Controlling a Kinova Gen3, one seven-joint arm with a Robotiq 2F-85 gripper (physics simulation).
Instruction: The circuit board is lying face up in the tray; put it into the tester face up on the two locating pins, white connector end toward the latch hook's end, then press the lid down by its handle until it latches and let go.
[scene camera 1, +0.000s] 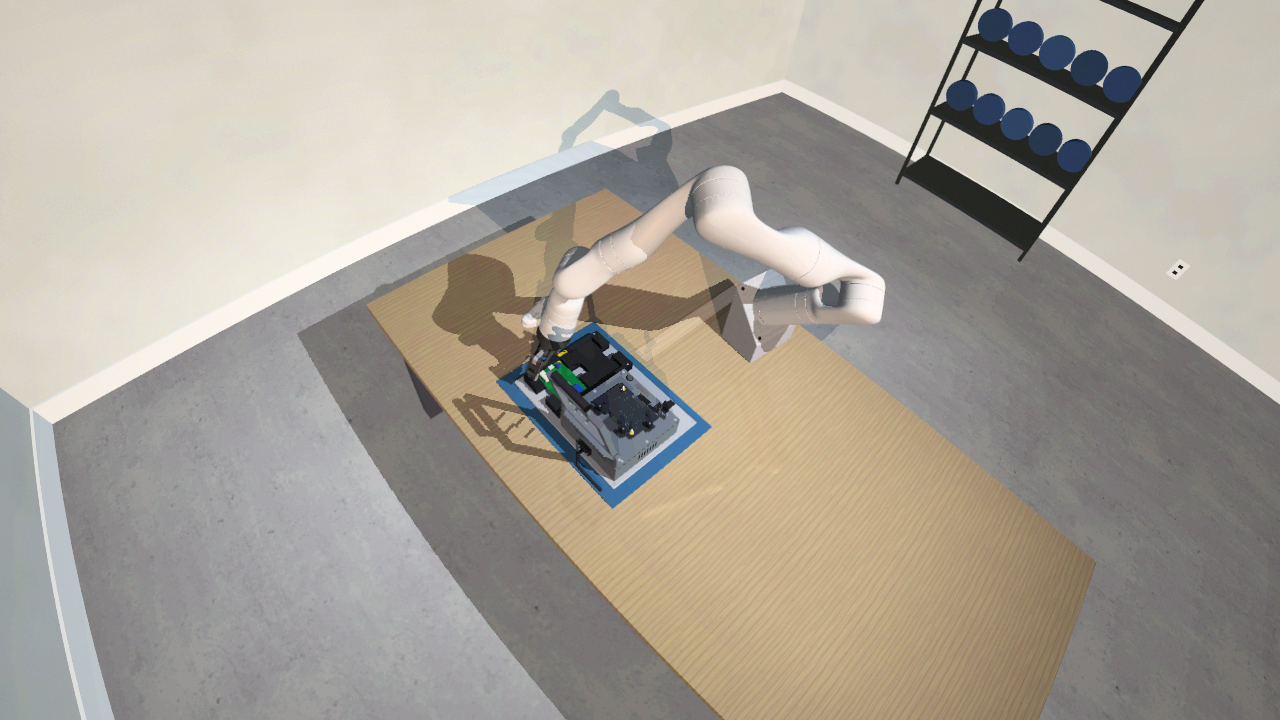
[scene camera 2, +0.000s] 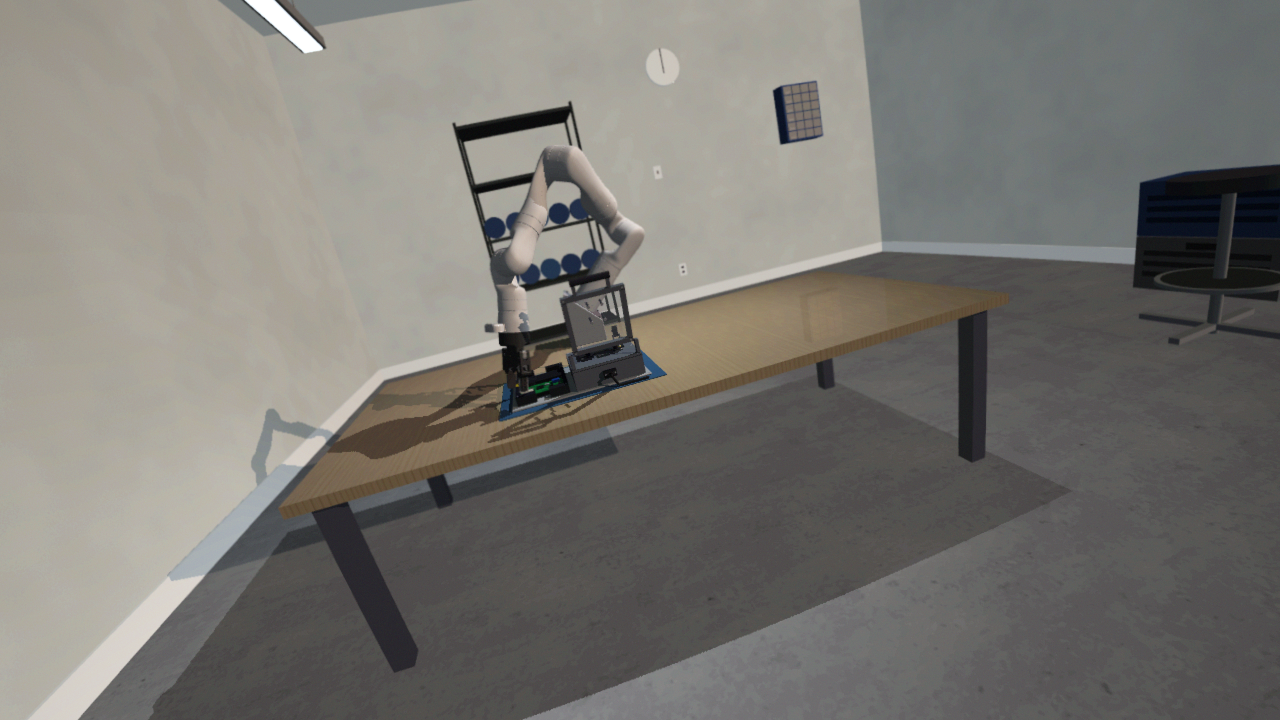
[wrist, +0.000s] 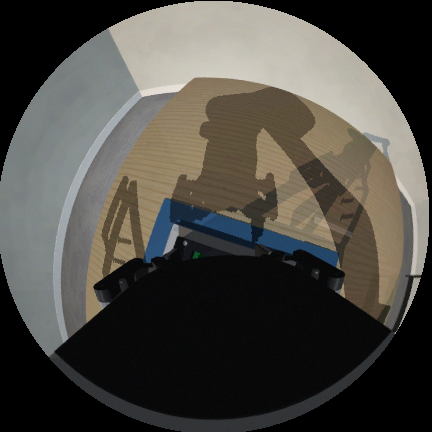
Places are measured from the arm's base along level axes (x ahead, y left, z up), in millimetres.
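Where they show: gripper, between the fingertips: (scene camera 1: 543, 365) (scene camera 2: 517, 390); arm's base, origin of its link: (scene camera 1: 766, 306).
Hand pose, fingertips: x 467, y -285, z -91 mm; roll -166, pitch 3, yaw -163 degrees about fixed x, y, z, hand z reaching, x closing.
Observation:
Each offset is from my fingertips to the top centre of the thing. "*": to the spot under its first point. Level surfaces: height alone.
The green circuit board @(3 mm down, 4 mm back, 60 mm left) (scene camera 1: 563, 376) (scene camera 2: 542, 386) lies in the black tray @(* 12 mm down, 129 mm back, 55 mm left) (scene camera 1: 599, 352) on the blue mat @(28 mm down) (scene camera 1: 657, 457) (wrist: 241, 234). A sliver of the board's green shows in the wrist view (wrist: 197, 254). The grey tester @(* 39 mm up, 8 mm back, 255 mm left) (scene camera 1: 626, 422) (scene camera 2: 610, 367) stands beside the tray, with its clear lid @(196 mm up, 93 mm ahead, 224 mm left) (scene camera 2: 596, 323) upright and open. My gripper (scene camera 1: 540, 360) (scene camera 2: 517, 372) (wrist: 217, 255) is open and empty. It points down, low over the tray's end of the board, with fingers spread wide. The pins and latch hook are too small to make out.
The mat sits near one end of a long wooden table @(30 mm down) (scene camera 1: 805, 537) (scene camera 2: 805, 322) (wrist: 181, 141). A black shelf rack (scene camera 1: 975, 196) (scene camera 2: 515, 122) with blue discs stands by the wall behind the arm's base.

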